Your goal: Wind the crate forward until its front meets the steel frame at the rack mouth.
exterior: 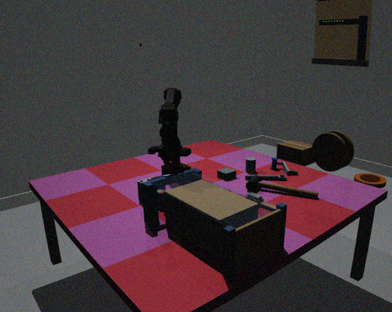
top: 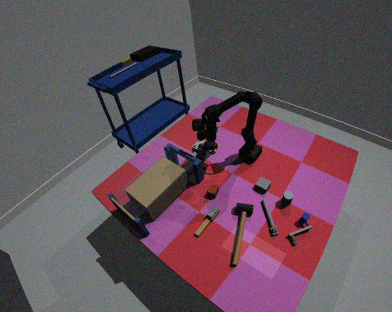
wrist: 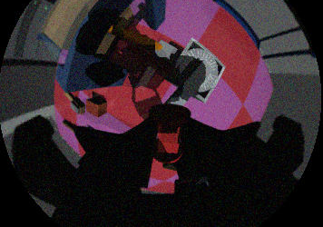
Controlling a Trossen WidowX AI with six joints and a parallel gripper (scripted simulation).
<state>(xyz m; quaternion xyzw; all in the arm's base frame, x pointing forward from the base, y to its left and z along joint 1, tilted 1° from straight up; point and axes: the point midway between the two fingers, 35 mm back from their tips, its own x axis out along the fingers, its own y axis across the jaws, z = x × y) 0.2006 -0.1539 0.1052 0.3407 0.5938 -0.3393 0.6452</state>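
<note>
Right now my gripper tip is 30 mm past the grey winch, 100 mm to the left of it and 100 mm above it. The rest, counted from my gripper tip: frame 140 mm ahead, 90 mm to the right, 20 mm below; then red knob 10 mm behind, 10 mm to the left, 10 mm above; then red-knobbed winch handle 10 mm behind, 30 mm to the right, 20 mm below.
</note>
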